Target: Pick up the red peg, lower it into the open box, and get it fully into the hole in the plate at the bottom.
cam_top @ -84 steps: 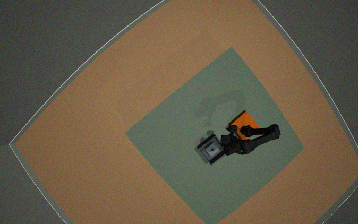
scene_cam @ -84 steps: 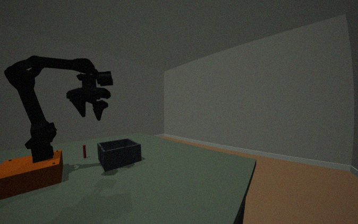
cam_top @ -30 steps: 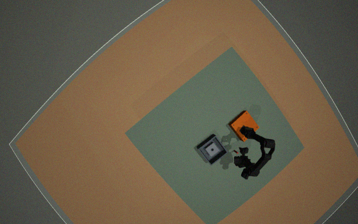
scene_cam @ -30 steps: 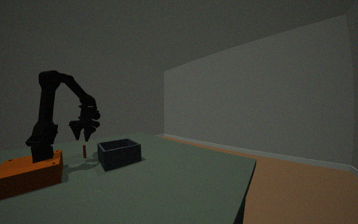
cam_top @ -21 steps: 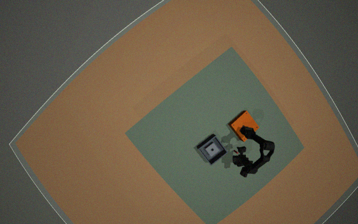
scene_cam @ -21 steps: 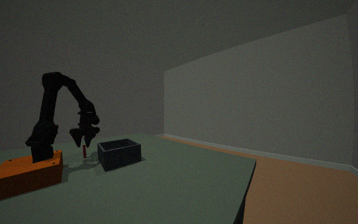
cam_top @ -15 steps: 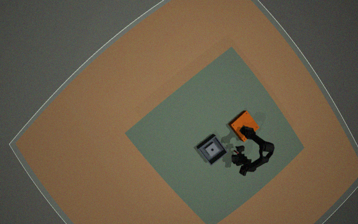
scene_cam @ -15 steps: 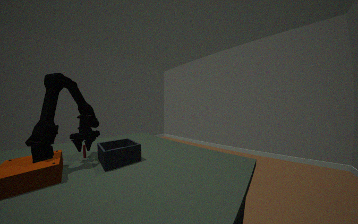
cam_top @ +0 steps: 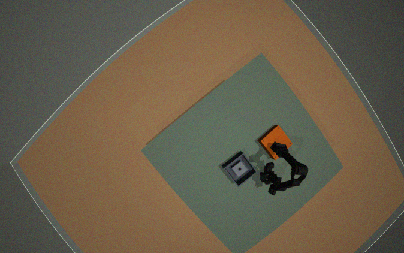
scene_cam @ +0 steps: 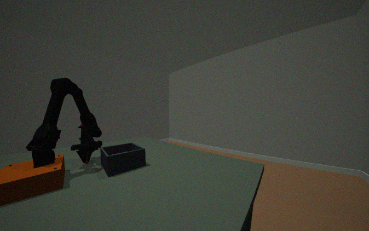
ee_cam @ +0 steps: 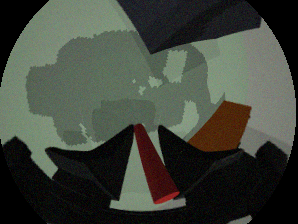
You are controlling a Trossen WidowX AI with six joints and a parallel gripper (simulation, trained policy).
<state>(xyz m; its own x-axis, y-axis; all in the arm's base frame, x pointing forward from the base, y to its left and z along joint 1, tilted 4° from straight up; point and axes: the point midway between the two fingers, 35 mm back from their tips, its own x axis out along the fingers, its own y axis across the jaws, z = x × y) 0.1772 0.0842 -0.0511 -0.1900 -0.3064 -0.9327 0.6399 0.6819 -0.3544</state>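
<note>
Right now my gripper tip is 18 cm to the left of the grey plate, 13 cm short of it and 4 cm below it. Also, from my gripper tip: dark box 18 cm to the right, 13 cm ahead, 2 cm above; red peg 3 cm above, 1 cm to the left.
</note>
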